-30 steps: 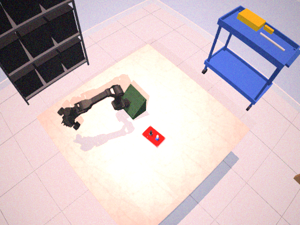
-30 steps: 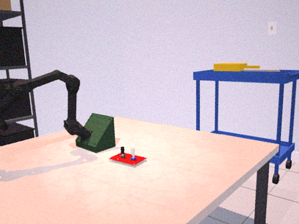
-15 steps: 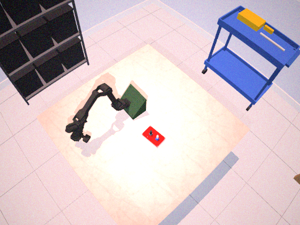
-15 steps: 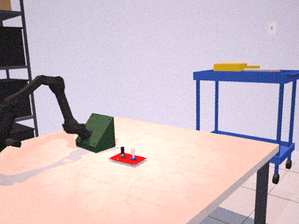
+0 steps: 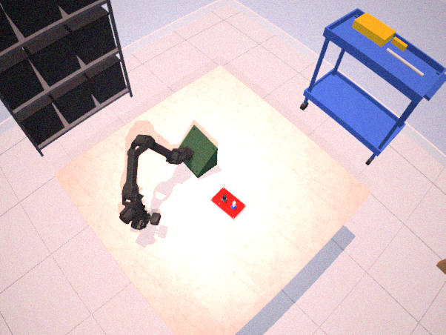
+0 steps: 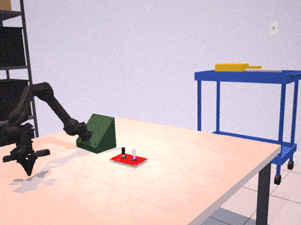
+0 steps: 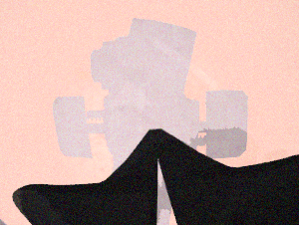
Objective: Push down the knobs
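My gripper tip is now 40 cm to the right of the black knob, 15 cm short of it and 2 cm below it. The rest, counted from my gripper tip: white knob 41 cm to the left, 21 cm ahead, 3 cm above.
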